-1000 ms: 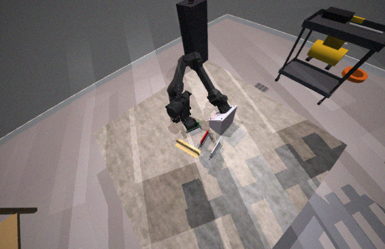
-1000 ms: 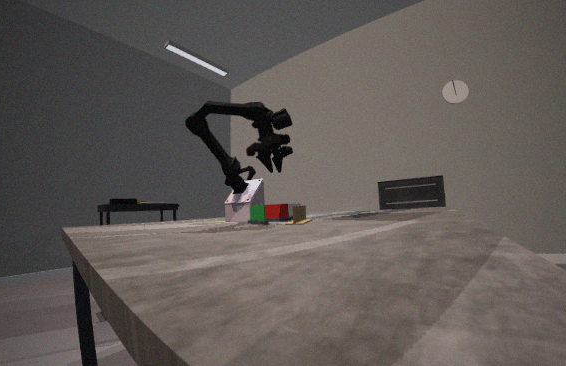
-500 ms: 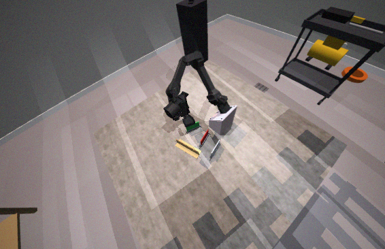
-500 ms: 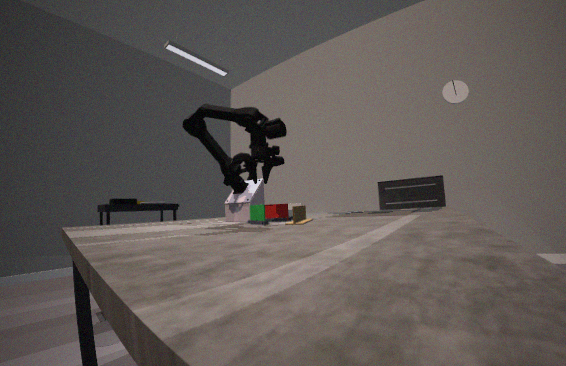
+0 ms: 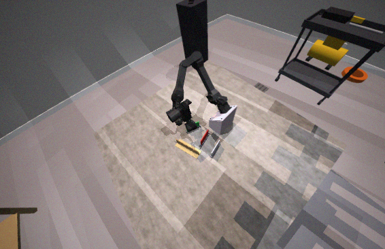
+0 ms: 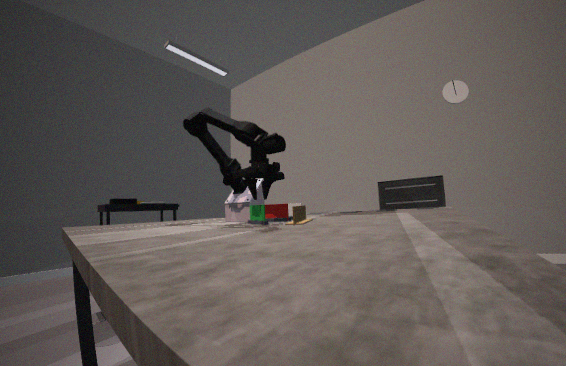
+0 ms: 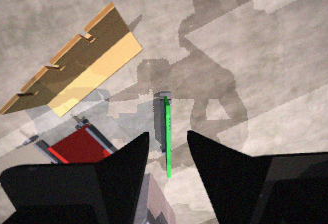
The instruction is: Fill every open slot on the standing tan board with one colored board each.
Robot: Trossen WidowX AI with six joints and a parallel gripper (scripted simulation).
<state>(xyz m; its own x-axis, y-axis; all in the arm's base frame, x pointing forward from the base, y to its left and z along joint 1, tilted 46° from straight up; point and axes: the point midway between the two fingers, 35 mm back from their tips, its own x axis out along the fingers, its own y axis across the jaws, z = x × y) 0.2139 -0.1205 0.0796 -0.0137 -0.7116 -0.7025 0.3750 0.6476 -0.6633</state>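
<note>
Now: gripper tip 60 mm above the green board, 20 mm past it and 10 mm to the right of it. Round my gripper tip: tan board 110 mm ahead, 90 mm to the left, 60 mm below; then grey-white board 230 mm to the left, 60 mm below, 10 mm behind; then red board 130 mm to the left, 60 mm below, 20 mm behind.
</note>
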